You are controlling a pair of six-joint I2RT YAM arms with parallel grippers.
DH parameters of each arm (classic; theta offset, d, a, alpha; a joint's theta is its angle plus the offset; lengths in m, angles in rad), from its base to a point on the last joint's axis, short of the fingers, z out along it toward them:
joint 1: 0 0.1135 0.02 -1.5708
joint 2: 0 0 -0.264 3.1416
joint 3: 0.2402 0 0.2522 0
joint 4: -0.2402 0 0.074 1.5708
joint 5: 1.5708 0 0 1.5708
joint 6: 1.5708 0.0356 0 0
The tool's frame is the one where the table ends.
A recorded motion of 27 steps. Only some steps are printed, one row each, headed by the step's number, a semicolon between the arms.
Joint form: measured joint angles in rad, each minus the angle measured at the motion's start. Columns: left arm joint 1, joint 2, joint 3, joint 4, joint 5, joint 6; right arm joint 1, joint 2, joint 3, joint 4, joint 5, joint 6.
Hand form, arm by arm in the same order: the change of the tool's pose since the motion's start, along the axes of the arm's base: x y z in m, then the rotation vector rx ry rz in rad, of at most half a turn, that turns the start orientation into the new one. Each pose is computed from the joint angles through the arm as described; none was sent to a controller.
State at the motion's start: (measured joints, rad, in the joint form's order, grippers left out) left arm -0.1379 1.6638 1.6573 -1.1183 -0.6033 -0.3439; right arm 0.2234 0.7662 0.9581 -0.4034 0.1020 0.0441
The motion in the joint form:
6: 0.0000 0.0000 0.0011 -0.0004 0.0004 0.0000; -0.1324 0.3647 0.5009 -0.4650 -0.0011 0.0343
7: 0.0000 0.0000 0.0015 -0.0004 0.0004 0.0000; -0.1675 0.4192 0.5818 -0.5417 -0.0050 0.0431
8: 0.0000 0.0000 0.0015 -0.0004 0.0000 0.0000; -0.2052 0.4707 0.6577 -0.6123 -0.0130 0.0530
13: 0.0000 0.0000 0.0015 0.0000 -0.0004 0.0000; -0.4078 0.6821 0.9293 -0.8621 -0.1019 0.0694
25: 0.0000 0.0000 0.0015 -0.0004 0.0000 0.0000; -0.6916 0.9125 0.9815 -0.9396 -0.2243 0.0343
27: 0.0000 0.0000 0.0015 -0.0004 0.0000 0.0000; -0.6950 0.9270 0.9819 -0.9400 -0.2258 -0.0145
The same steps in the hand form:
6: 0.0000 0.0000 0.0003 -0.0005 -0.0006 -0.0002; 0.0510 -0.0173 0.0526 -0.0191 0.3266 -0.1428
7: 0.0000 0.0000 0.0004 -0.0005 -0.0010 -0.0002; 0.0579 -0.0243 0.0593 -0.0109 0.3774 -0.1777
8: 0.0000 0.0000 0.0004 -0.0002 -0.0011 0.0000; 0.0644 -0.0322 0.0650 0.0028 0.4244 -0.2121
13: 0.0000 0.0000 0.0004 0.0002 -0.0015 0.0002; 0.0914 -0.0805 0.0742 0.1010 0.6156 -0.3397
25: 0.0000 0.0000 0.0004 -0.0002 -0.0011 0.0000; 0.1259 -0.1742 0.0214 0.2750 0.8480 -0.4825
27: 0.0000 0.0000 0.0004 -0.0002 -0.0011 0.0000; 0.1291 -0.1769 0.0171 0.2399 0.8648 -0.4540

